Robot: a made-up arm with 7 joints.
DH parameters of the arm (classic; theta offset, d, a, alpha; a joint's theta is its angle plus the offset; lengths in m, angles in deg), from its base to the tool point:
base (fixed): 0 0.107 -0.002 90
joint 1: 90 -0.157 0.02 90
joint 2: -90 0.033 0.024 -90
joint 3: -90 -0.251 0.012 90
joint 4: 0 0.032 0.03 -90
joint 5: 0 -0.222 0.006 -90
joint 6: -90 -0.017 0.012 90
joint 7: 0 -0.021 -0.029 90
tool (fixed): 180 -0.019 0 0
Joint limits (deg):
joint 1: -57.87..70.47
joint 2: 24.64..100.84
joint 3: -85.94..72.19
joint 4: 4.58..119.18
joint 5: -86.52..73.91
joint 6: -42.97..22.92
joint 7: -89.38..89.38
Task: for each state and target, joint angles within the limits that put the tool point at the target. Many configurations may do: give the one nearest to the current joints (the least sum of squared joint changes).
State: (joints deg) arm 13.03 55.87 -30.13 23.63 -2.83 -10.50 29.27
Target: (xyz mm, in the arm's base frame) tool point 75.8 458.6 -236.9
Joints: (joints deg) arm -7.47 55.73 -41.20 23.24 -4.73 -13.68 30.50
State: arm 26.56 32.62 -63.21 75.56 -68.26 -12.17 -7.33
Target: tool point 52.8 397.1 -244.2
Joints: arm 3.81 56.33 -73.44 39.43 -72.22 -8.23 0.01
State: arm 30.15 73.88 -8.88 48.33 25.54 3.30 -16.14
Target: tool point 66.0 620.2 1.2
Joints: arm -13.03 80.22 -36.65 4.58 31.51 -0.05 -25.05
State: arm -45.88 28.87 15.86 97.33 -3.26 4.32 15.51
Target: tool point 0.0 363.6 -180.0
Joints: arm -57.87 24.64 26.90 78.72 8.41 -27.80 -36.81
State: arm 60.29 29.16 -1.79 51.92 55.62 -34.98 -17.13
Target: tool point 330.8 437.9 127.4
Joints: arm 52.89 40.46 4.61 41.40 57.15 -34.25 -17.55
